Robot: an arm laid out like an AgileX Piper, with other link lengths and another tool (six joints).
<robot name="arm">
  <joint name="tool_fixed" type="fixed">
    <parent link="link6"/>
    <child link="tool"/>
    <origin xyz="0 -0.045 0.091" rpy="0.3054 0 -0.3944"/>
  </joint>
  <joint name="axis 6" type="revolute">
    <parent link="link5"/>
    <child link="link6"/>
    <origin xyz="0 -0.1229 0" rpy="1.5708 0 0"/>
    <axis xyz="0 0 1"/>
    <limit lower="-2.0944" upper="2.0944"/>
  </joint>
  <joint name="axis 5" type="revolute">
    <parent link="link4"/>
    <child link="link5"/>
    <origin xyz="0 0 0" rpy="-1.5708 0 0"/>
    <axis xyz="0 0 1"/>
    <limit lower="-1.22" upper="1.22"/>
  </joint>
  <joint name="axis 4" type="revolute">
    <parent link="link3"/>
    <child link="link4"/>
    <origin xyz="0.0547 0.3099 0" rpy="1.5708 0 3.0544"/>
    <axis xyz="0 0 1"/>
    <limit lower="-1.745" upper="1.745"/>
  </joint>
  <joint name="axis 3" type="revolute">
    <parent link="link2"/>
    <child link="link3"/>
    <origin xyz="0.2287 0.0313 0" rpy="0 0 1.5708"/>
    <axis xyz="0 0 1"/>
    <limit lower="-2.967" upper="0"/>
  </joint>
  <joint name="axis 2" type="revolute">
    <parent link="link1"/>
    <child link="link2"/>
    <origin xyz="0 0 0" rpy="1.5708 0 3.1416"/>
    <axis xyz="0 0 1"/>
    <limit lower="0" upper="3.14"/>
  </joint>
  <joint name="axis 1" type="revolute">
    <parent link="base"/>
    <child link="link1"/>
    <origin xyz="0 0 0.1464" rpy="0 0 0"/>
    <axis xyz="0 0 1"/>
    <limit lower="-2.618" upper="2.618"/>
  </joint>
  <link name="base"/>
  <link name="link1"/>
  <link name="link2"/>
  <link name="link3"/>
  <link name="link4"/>
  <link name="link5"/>
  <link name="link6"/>
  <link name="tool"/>
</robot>
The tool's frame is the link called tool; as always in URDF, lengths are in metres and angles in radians.
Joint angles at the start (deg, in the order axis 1, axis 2, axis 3, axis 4, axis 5, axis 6):
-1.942 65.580 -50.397 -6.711 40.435 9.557
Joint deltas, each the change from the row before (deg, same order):
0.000 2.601 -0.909 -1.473 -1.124 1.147
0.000 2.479 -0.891 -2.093 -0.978 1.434
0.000 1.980 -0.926 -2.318 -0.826 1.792
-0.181 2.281 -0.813 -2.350 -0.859 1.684
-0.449 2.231 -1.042 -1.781 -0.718 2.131
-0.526 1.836 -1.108 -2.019 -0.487 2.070
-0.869 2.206 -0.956 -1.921 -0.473 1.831
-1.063 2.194 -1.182 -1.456 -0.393 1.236
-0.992 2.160 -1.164 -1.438 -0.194 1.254
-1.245 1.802 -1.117 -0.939 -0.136 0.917
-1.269 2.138 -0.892 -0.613 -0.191 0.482
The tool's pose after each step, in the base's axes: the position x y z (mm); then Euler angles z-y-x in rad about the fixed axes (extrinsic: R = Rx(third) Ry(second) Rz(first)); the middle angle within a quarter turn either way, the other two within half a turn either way. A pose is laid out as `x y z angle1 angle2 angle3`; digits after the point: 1 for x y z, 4 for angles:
383.2 -77.0 168.4 -3.0916 0.6983 2.6037
389.7 -81.5 162.2 -3.0880 0.6860 2.5823
395.6 -86.4 159.2 -3.0761 0.6788 2.5557
401.1 -92.2 153.3 -3.0692 0.6659 2.5311
406.1 -98.7 148.0 -3.0462 0.6493 2.5110
410.5 -106.3 145.8 -3.0212 0.6358 2.4850
413.6 -116.1 139.5 -3.0019 0.6126 2.4626
417.0 -126.6 134.2 -2.9849 0.5913 2.4433
419.5 -136.8 128.4 -2.9709 0.5676 2.4264
420.9 -148.0 124.1 -2.9520 0.5445 2.4116
421.0 -158.7 115.1 -2.9452 0.5161 2.4059

